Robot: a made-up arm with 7 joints.
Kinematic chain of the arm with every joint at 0, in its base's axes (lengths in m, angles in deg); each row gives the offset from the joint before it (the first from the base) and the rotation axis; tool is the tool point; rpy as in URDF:
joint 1: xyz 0 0 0.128 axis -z
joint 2: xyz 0 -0.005 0.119 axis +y
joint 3: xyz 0 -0.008 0.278 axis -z
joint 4: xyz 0 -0.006 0.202 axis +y
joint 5: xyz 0 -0.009 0.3 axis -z
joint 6: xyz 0 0 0.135 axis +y
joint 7: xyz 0 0 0.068 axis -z
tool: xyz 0 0 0 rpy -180 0 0
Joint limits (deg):
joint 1: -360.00..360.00
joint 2: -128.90..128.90
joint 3: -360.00..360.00
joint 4: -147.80..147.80
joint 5: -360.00..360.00
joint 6: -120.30..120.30
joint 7: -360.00..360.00
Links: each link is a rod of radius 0.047 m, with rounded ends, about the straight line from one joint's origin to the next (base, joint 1, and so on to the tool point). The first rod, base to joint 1, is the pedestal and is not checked.
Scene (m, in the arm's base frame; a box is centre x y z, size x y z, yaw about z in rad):
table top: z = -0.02
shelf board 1: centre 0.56 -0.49 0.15 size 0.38 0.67 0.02 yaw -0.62
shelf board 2: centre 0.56 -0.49 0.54 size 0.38 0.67 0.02 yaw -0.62
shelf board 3: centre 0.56 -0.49 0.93 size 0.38 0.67 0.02 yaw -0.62
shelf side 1: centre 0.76 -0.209 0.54 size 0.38 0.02 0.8 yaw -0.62
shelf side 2: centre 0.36 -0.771 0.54 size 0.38 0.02 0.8 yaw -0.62
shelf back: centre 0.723 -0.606 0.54 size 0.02 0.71 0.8 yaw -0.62
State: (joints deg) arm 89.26 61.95 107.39 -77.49 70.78 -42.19 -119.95
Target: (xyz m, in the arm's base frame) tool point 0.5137 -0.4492 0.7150
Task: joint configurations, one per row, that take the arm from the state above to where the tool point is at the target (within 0.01 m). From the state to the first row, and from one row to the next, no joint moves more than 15 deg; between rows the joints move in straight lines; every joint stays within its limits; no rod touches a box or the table.
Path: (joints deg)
1: 101.04 55.62 103.72 -91.01 69.19 -45.82 -119.95
2: 112.81 49.30 100.05 -104.53 67.61 -49.45 -119.95
3: 124.59 42.97 96.38 -118.05 66.02 -53.08 -119.95
4: 121.77 45.95 84.25 -113.19 66.17 -50.70 -119.95
5: 118.94 48.94 72.11 -108.34 66.31 -48.32 -119.95
6: 116.11 51.92 59.98 -103.49 66.45 -45.94 -119.95
7: 113.29 54.90 47.85 -98.63 66.60 -43.55 -119.95
8: 104.51 52.10 59.93 -88.92 67.91 -42.07 -119.95
9: 95.74 49.30 72.02 -79.21 69.21 -40.59 -119.95
10: 86.96 46.50 84.11 -69.50 70.52 -39.10 -119.95
11: 78.19 43.70 96.20 -59.79 71.83 -37.62 -119.95

